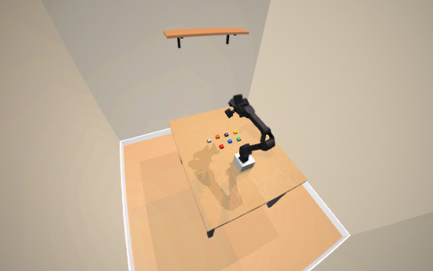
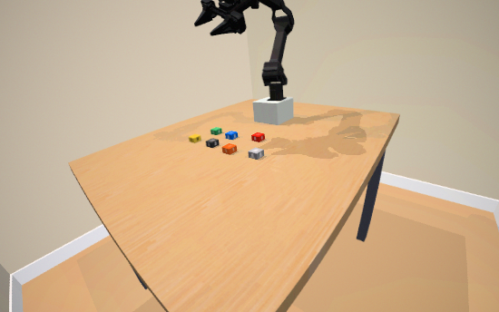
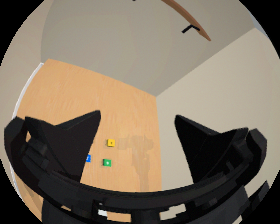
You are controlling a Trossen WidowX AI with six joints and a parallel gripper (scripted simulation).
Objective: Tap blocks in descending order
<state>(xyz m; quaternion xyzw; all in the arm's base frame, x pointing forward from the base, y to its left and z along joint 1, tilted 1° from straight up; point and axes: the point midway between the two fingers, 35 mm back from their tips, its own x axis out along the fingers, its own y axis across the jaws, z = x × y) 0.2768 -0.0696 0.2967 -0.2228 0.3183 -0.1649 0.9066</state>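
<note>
My gripper tip is now 360 mm above the blue block, 50 mm past it and 30 mm to the right of it. Also, from my gripper tip: yellow block: 360 mm below, 90 mm to the right, 20 mm ahead; black block: 360 mm below, 40 mm ahead, 10 mm to the left; green block: 360 mm below, 70 mm behind, 60 mm to the right.
</note>
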